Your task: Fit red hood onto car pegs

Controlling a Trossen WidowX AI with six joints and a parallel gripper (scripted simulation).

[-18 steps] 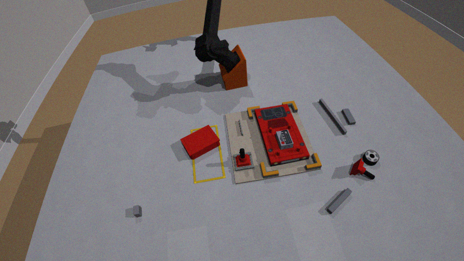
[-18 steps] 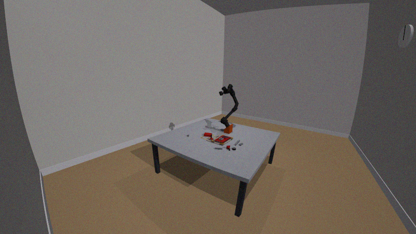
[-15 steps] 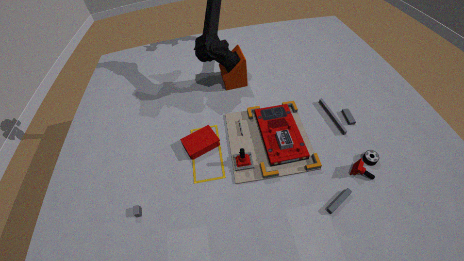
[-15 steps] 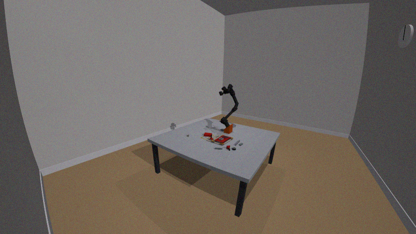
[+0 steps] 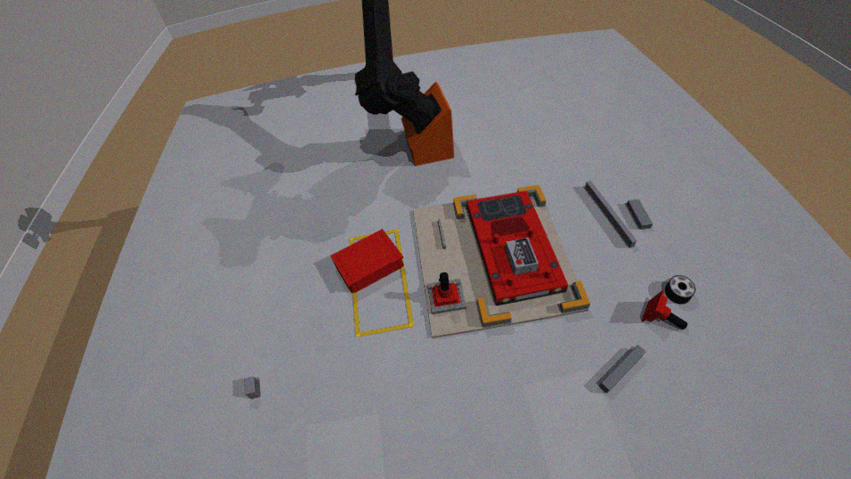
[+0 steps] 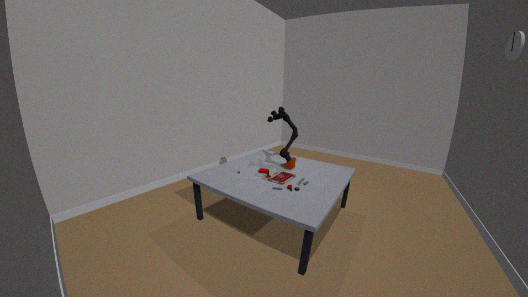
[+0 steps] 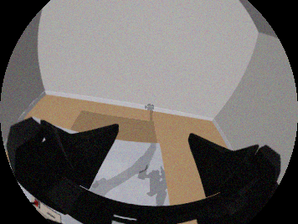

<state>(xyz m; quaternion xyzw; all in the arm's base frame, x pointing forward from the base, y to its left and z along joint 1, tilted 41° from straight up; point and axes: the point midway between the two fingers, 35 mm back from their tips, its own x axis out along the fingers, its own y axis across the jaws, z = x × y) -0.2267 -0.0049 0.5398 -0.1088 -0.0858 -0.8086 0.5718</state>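
My gripper tip is 51 cm short of the red hood, 45 cm above it and 22 cm to the right of it. The rest, counted from my gripper tip: grey engine block (59 cm ahead, 45 cm to the left, 44 cm below); then wheel (71 cm ahead, 66 cm to the left, 46 cm below).
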